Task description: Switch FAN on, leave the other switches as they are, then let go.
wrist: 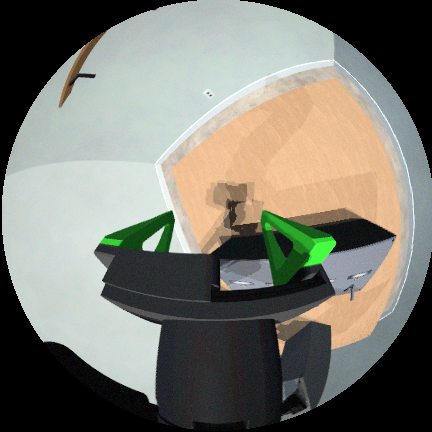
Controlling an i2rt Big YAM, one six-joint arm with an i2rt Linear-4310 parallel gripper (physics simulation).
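Frame: origin at the arm's base, x ahead, y left, z up, level; metres.
Where they show: gripper, fingertip midpoint: [217,214].
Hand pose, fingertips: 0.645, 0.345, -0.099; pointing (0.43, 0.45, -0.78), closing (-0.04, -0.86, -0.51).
After its pixels a point has its place, as x, y, z.
The switch box [370,260] @(0.524, 0.039, -0.264) with a black top and a grey front face lies at the right of the wrist view, partly hidden behind the right finger and the gripper body. One small switch lever [352,293] @(0.390, 0.019, -0.304) sticks out below a pale oval plate [360,275] @(0.463, 0.029, -0.295) near the box's right end. Another pale plate [243,283] @(0.388, 0.378, -0.294) shows on the face between the fingers and the gripper body. No label is readable, so I cannot tell which switch is FAN or how it is set. My gripper [217,214] @(0.645, 0.345, -0.099) with green fingers is open and empty, apart from the levers.
The wooden table top [320,130] @(0.872, 0.143, -0.422) lies under the box, with the arm's shadow across it. A wall socket [208,93] is up beyond the table's edge. A brown wooden panel with a dark handle [86,76] shows at the upper left.
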